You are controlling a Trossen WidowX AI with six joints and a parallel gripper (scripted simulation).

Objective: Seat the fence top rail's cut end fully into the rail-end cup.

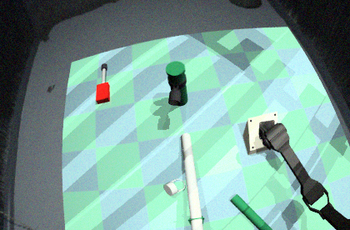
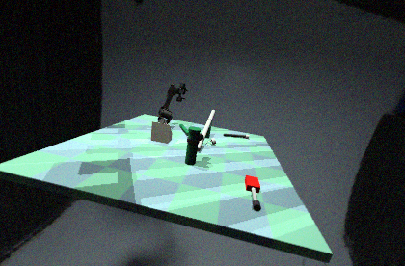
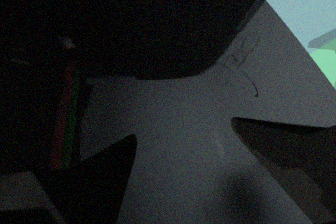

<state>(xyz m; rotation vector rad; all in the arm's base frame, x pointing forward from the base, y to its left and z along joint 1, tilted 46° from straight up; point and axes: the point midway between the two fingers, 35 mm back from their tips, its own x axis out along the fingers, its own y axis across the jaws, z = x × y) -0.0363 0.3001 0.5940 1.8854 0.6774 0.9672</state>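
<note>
My gripper tip is 83 cm to the left of the dark rail-end cup, 34 cm short of it and 14 cm above it. Round my gripper tip: red-handled tool 107 cm to the right, 67 cm ahead, 27 cm below; green tube 35 cm to the right, 26 cm below, 12 cm ahead; thin green loop 38 cm to the right, 33 cm ahead, 18 cm below.
</note>
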